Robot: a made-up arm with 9 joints. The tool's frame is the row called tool. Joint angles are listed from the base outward.
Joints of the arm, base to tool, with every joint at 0 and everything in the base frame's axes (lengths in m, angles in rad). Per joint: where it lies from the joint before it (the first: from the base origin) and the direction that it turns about. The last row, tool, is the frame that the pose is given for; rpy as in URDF.
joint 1: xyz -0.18 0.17 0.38 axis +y
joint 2: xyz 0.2 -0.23 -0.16 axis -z
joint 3: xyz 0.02 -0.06 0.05 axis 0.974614 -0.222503 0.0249
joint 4: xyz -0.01 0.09 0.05 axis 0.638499 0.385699 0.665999
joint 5: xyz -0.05 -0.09 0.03 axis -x
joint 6: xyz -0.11 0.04 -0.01 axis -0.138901 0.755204 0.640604
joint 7: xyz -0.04 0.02 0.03 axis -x
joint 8: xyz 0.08 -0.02 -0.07 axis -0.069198 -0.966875 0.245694
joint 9: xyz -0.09 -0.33 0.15 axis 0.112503 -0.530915 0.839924
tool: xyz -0.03 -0.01 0.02 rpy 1.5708 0 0
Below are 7 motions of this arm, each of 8 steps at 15 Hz.
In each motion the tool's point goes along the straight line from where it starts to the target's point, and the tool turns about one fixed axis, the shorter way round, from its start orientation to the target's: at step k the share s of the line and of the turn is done. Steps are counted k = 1, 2, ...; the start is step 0. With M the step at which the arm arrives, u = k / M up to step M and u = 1 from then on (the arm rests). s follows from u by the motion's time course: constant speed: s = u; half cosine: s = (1 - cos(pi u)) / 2; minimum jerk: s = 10 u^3 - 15 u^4 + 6 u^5.
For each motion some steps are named. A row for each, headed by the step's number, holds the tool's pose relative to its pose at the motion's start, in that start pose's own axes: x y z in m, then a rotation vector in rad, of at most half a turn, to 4 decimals.
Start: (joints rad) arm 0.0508 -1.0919 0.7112 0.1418 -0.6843 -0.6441 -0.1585 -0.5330 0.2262
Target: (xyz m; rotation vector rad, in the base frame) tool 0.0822 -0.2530 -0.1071 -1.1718 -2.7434 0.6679
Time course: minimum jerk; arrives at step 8
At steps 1, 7, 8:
1: 0.0027 0.0002 0.0012 -0.0006 -0.0077 -0.0197
7: 0.1678 0.0097 0.0716 -0.0379 -0.4711 -1.2081
8: 0.1706 0.0099 0.0728 -0.0385 -0.4788 -1.2278

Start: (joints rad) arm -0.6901 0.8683 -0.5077 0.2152 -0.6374 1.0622 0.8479 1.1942 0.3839
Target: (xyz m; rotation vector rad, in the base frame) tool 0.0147 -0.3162 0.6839 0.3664 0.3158 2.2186
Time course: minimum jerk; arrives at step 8
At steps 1, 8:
1: 0.0013 -0.0011 0.0014 0.0030 0.0103 0.0050
8: 0.0825 -0.0699 0.0860 0.1843 0.6434 0.3137

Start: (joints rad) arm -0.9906 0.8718 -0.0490 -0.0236 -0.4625 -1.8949 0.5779 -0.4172 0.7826
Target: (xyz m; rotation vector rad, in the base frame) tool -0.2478 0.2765 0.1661 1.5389 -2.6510 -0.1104
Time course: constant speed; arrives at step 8
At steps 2, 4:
2: 0.0540 -0.0148 0.0203 0.0427 0.0675 -0.0847
4: 0.1080 -0.0297 0.0406 0.0854 0.1351 -0.1694

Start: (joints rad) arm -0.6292 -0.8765 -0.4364 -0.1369 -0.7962 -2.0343 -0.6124 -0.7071 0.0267
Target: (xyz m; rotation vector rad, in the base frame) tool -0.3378 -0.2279 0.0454 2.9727 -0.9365 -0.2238
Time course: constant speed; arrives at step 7
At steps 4, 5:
4: -0.1618 0.0679 -0.1720 -0.2901 -0.5575 0.0512
5: -0.2022 0.0849 -0.2150 -0.3626 -0.6969 0.0640

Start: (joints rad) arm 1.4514 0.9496 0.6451 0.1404 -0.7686 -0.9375 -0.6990 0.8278 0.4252
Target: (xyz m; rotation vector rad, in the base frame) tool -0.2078 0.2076 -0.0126 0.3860 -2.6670 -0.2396
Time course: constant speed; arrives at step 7
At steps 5, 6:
5: -0.1268 -0.0411 -0.1147 0.0967 -0.5545 -0.0285
6: -0.1522 -0.0493 -0.1377 0.1161 -0.6654 -0.0342

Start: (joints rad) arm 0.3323 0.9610 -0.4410 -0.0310 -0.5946 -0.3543 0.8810 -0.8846 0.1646
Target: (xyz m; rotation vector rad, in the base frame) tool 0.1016 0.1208 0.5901 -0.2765 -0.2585 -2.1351
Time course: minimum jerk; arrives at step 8
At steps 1, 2, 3, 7, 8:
1: -0.0014 0.0009 -0.0037 -0.0082 -0.0106 -0.0004
2: -0.0092 0.0055 -0.0242 -0.0531 -0.0682 -0.0024
3: -0.0243 0.0147 -0.0642 -0.1411 -0.1814 -0.0063
7: -0.0870 0.0524 -0.2297 -0.5045 -0.6485 -0.0227
8: -0.0884 0.0532 -0.2334 -0.5128 -0.6591 -0.0231

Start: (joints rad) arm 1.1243 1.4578 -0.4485 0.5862 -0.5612 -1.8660 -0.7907 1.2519 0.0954
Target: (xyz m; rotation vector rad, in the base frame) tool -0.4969 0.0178 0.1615 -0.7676 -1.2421 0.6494
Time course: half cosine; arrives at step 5
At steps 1, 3, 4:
1: 0.0020 -0.0087 0.0044 0.0150 -0.0061 -0.0066
3: 0.0138 -0.0599 0.0301 0.1030 -0.0420 -0.0453
4: 0.0191 -0.0828 0.0417 0.1423 -0.0580 -0.0626

